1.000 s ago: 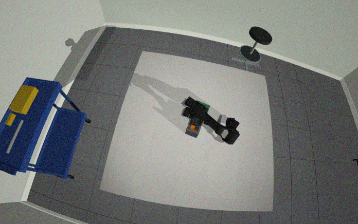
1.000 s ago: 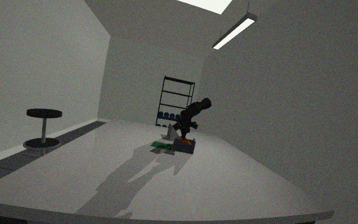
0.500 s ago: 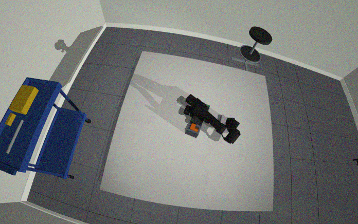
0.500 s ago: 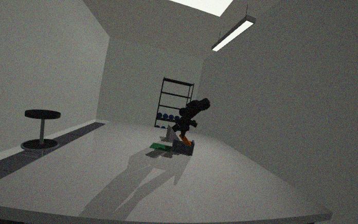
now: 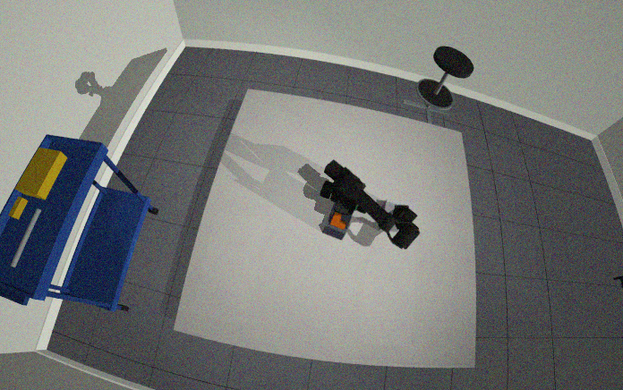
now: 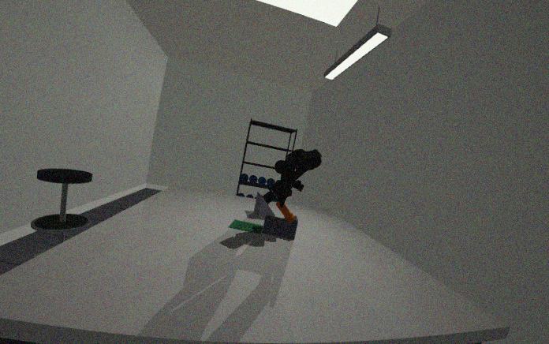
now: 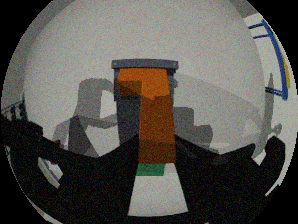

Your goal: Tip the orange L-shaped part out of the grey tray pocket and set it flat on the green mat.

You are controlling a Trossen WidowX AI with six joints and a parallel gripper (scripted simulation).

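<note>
Now: gripper tip 15 cm above the green mat, 13 cm to the left of it and 6 cm past it. The rest, counted from my gripper tip: orange L-shaped part: 4 cm to the left, 3 cm below.
</note>
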